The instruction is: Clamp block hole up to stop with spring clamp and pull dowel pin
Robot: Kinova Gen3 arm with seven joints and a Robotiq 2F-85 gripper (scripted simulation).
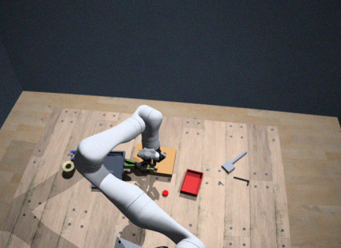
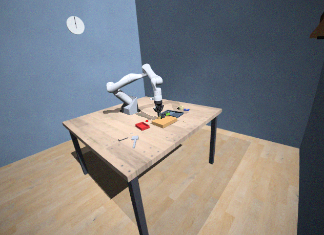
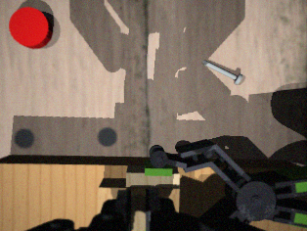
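Now: hand 2 cm above the dowel pin. From my hand the other things lie so: bench board: 6 cm ahead, 1 cm to the left, 5 cm below; then wooden block: 4 cm below; then red disc: 10 cm behind, 8 cm to the right, 7 cm below.
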